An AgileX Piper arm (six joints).
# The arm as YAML. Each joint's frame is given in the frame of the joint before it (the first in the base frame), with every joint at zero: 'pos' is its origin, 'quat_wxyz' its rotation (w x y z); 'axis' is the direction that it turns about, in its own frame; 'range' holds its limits. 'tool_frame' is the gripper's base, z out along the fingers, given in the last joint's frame.
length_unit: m
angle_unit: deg
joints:
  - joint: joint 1
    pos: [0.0, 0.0, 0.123]
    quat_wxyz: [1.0, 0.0, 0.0, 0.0]
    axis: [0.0, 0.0, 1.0]
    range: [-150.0, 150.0]
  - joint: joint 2
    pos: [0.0, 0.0, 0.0]
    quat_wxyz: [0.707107, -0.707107, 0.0, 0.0]
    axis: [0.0, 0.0, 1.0]
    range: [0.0, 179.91]
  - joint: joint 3
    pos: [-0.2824, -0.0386, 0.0]
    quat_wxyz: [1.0, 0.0, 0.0, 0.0]
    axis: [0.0, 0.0, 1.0]
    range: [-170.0, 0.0]
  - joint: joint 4
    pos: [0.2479, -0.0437, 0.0]
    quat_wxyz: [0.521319, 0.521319, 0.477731, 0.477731]
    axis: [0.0, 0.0, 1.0]
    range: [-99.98, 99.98]
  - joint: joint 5
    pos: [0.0, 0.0, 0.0]
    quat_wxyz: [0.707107, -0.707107, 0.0, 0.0]
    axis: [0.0, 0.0, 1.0]
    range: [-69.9, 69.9]
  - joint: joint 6
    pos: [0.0, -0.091, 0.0]
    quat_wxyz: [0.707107, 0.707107, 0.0, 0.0]
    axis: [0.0, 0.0, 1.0]
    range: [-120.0, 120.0]
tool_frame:
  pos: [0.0, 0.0, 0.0]
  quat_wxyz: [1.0, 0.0, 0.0, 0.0]
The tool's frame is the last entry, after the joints.
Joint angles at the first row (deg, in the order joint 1, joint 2, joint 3, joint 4, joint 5, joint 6):
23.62 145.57 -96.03 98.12 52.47 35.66
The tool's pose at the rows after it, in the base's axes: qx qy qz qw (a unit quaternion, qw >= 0); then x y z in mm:
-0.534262 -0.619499 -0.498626 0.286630 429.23 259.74 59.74
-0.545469 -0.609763 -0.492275 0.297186 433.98 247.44 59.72
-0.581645 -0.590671 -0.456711 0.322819 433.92 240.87 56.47
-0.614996 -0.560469 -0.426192 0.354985 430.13 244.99 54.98
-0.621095 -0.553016 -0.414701 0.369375 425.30 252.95 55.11
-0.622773 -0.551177 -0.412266 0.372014 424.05 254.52 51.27
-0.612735 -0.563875 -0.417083 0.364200 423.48 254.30 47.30
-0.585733 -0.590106 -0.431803 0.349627 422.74 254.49 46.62
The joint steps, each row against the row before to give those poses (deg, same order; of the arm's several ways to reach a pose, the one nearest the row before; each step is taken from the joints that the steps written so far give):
-0.58 0.00 0.00 1.13 -0.18 -6.62
-1.70 0.00 0.01 -1.49 1.32 2.52
-0.78 0.00 -0.01 -3.70 0.11 8.30
0.57 0.07 0.01 -1.19 0.22 7.95
1.05 0.00 -0.01 -0.05 0.19 2.52
0.23 0.49 0.00 0.37 0.00 -0.06
0.00 0.47 0.01 0.00 0.01 -2.49
0.00 0.13 -0.01 0.00 0.50 -5.01

